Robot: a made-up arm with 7 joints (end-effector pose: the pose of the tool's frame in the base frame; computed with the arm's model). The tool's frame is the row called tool. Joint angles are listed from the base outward.
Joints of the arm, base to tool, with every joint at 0 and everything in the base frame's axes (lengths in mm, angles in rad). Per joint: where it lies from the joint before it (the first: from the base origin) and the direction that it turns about. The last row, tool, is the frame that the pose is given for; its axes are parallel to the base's.
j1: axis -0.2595 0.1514 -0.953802 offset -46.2 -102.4 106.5
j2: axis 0.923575 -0.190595 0.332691 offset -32.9 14 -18.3
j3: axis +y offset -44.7 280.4 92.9
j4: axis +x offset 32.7 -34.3 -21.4
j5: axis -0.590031 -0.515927 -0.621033 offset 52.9 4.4 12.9
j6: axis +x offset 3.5 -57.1 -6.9
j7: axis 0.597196 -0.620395 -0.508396 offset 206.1 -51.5 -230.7
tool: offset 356.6 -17.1 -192
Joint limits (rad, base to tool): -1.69..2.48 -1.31..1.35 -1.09..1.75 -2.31..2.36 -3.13..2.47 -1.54..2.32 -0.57..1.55
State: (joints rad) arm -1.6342 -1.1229 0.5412 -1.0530 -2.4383 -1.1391 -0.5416
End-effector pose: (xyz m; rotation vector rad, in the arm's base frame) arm -0.1458 -0.5524 -0.5506 -1.6410 1.5427 1.8263
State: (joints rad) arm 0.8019 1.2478 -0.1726 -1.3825 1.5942 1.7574 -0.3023
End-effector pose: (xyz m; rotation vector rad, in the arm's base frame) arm 0.3328 -0.0930 0.8896 -0.5719 -1.3497 -0.2116
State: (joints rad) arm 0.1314 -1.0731 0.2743 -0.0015 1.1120 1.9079 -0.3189
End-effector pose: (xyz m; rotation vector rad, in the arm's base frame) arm 0.6839 -0.1560 -0.1610 -0.2647 -0.3666 -0.1494
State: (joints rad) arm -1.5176 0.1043 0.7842 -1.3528 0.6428 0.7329 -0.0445
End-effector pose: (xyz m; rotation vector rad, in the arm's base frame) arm -0.1396 0.5302 0.0058 -0.4736 -0.7869 1.7113
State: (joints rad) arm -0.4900 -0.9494 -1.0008 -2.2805 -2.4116 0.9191 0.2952
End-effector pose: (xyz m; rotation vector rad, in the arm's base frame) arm 0.2784 -0.2198 -0.3985 0.2823 -0.1251 -0.8527
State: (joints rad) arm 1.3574 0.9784 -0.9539 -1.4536 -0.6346 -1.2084 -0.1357
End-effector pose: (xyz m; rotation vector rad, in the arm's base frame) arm -0.3876 -0.4572 0.6599 -1.5425 0.9093 -1.5286
